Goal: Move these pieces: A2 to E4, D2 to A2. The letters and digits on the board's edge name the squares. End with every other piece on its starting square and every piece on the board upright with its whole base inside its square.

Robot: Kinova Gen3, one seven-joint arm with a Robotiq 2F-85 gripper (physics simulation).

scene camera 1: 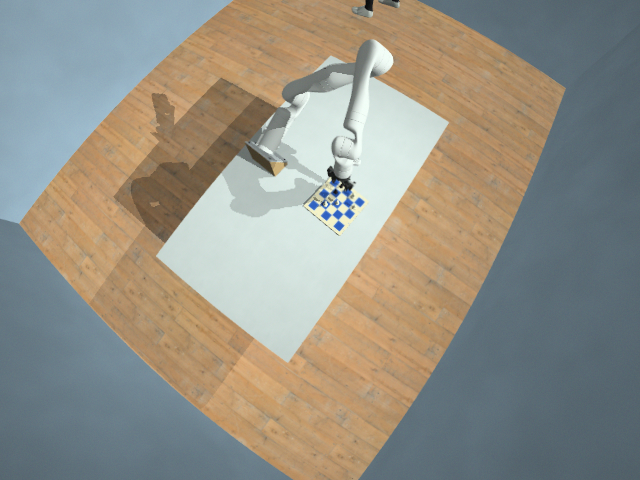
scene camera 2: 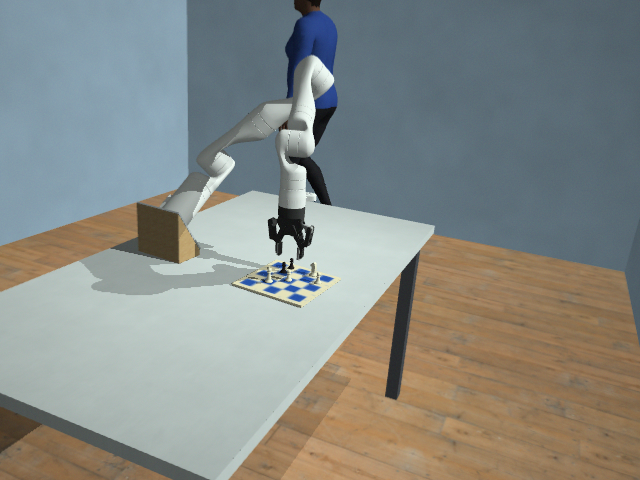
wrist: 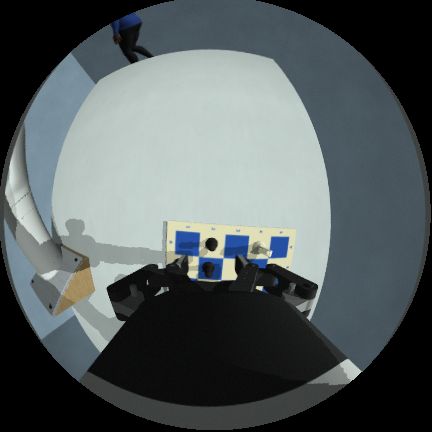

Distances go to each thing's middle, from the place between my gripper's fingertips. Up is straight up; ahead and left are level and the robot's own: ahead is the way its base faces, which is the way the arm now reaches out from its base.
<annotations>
Right now my hand is 30 mm short of the chessboard (scene camera 2: 302,289), 70 mm to the left of it and 40 mm above it.
</annotations>
